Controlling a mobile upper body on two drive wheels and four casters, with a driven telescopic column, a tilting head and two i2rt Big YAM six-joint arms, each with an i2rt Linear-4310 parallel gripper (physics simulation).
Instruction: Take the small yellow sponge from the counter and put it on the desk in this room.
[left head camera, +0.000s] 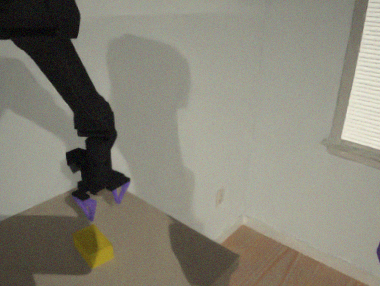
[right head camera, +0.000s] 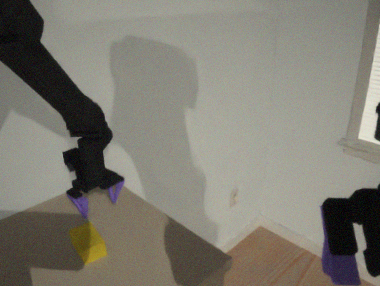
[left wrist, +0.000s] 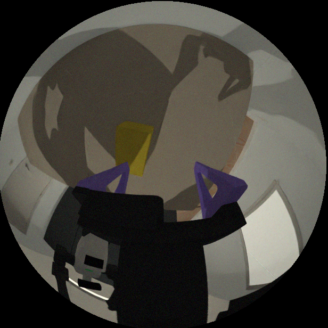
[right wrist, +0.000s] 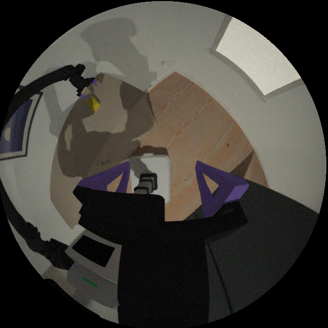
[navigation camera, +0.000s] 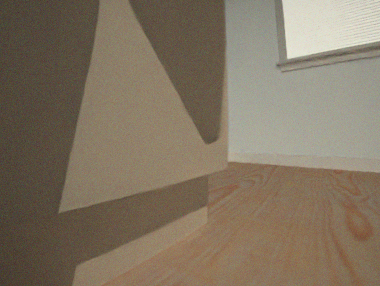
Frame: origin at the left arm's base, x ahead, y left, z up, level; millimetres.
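Where they show: left gripper, between the fingertips: (left head camera: 104, 211) (right head camera: 100, 209); right gripper, between the fingertips: (right head camera: 370, 266).
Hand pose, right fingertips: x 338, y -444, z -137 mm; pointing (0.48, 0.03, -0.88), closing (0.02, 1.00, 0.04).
After its pixels a point has its place.
The yellow sponge (left head camera: 93, 246) @(x 698, y 23, z -448 mm) (right head camera: 88, 243) @(x 697, y 18, z -448 mm) (left wrist: 133, 147) (right wrist: 94, 104) lies on the brown-grey counter (left head camera: 142, 250) @(x 733, y -92, z -493 mm) (right head camera: 135, 250) @(x 727, y -92, z -493 mm) (left wrist: 200, 115) (right wrist: 107, 90), partly in shadow. My left gripper (left head camera: 106, 211) @(x 781, y 7, z -404 mm) (right head camera: 100, 209) @(x 781, y 7, z -404 mm) (left wrist: 161, 165) (right wrist: 92, 91) is open and empty, above the counter and a little beyond the sponge as the head views show it. In the left wrist view the sponge lies ahead of the fingertips, nearer the left finger. My right gripper (right wrist: 162, 164) is open and empty, away from the counter; part of it also shows at the right edge of the right head view. No desk can be made out.
The counter's side (navigation camera: 135, 115) @(x 547, y -165, z -1151 mm) fills the left of the navigation view. Wooden floor (left head camera: 280, 265) @(x 1530, y -839, z -1403 mm) (right wrist: 200, 120) (navigation camera: 280, 225) @(x 724, y -471, z -1403 mm) lies beside it. Walls meet in a corner behind, with a window (left head camera: 362, 90) @(x 1558, y -1104, z -268 mm) (right wrist: 255, 55) (navigation camera: 330, 25) @(x 1376, y -1302, z -357 mm) at the right. A framed picture (right wrist: 34, 117) hangs at the left.
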